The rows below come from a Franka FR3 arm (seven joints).
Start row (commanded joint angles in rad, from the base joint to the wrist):
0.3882, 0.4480, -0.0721, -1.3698, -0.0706, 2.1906, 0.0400
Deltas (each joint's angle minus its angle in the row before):
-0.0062, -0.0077, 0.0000, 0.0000, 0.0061, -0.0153, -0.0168
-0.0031, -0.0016, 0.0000, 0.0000, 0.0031, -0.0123, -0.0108
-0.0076, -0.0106, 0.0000, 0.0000, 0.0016, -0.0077, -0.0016
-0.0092, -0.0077, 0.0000, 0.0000, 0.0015, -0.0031, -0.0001
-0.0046, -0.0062, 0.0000, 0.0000, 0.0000, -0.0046, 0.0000
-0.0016, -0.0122, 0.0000, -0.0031, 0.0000, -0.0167, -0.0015
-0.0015, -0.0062, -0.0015, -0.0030, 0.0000, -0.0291, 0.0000
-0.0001, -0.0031, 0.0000, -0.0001, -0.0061, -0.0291, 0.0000
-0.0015, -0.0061, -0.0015, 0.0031, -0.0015, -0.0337, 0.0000
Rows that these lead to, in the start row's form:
0.3820, 0.4403, -0.0721, -1.3698, -0.0645, 2.1753, 0.0232
0.3789, 0.4387, -0.0721, -1.3698, -0.0614, 2.1630, 0.0124
0.3713, 0.4281, -0.0721, -1.3698, -0.0598, 2.1553, 0.0108
0.3621, 0.4204, -0.0721, -1.3698, -0.0583, 2.1522, 0.0107
0.3575, 0.4142, -0.0721, -1.3698, -0.0583, 2.1476, 0.0107
0.3559, 0.4020, -0.0721, -1.3729, -0.0583, 2.1309, 0.0092
0.3544, 0.3958, -0.0736, -1.3759, -0.0583, 2.1018, 0.0092
0.3543, 0.3927, -0.0736, -1.3760, -0.0644, 2.0727, 0.0092
0.3528, 0.3866, -0.0751, -1.3729, -0.0659, 2.0390, 0.0092

